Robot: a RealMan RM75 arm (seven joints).
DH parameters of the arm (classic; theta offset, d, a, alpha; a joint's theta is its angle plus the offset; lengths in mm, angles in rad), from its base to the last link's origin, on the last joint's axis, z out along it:
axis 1: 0 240.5 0 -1.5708
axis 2: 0 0 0 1.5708
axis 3: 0 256 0 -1.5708
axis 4: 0 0 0 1.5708
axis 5: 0 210 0 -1.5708
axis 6: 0 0 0 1.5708
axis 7: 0 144 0 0
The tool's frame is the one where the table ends.
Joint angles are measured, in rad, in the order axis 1, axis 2, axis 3, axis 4, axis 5, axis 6, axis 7. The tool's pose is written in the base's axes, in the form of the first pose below.
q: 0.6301 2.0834 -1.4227 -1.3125 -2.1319 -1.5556 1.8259
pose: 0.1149 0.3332 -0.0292 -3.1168 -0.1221 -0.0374
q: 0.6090 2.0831 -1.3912 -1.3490 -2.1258 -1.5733 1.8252
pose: 0.1158 0.3327 -0.0196 -3.0950 -0.1132 -0.0059
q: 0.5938 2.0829 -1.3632 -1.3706 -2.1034 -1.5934 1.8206
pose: 0.1156 0.3309 -0.0122 -3.0889 -0.1049 0.0411
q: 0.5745 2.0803 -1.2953 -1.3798 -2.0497 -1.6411 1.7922
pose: 0.1184 0.3285 0.0020 -3.0875 -0.0893 0.1441
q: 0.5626 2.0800 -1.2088 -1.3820 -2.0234 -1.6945 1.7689
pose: 0.1247 0.3283 0.0180 -3.0712 -0.0584 0.2200
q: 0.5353 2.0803 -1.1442 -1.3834 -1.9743 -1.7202 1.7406
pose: 0.1313 0.3260 0.0308 -3.0398 -0.0354 0.3221
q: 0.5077 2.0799 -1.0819 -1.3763 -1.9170 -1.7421 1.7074
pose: 0.1385 0.3232 0.0431 -3.0004 -0.0188 0.4319
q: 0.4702 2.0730 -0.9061 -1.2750 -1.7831 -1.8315 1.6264
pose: 0.1630 0.3154 0.0705 -2.9085 0.0563 0.7203
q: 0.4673 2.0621 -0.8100 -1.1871 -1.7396 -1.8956 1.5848
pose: 0.1786 0.3105 0.0821 -2.8662 0.0995 0.8568
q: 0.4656 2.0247 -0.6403 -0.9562 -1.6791 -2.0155 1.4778
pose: 0.2118 0.2978 0.0977 -2.7557 0.1663 1.1309
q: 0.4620 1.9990 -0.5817 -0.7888 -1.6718 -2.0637 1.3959
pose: 0.2305 0.2888 0.0955 -2.6952 0.2138 1.2703
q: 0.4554 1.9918 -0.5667 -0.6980 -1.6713 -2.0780 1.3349
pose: 0.2392 0.2828 0.0892 -2.6588 0.2301 1.3364
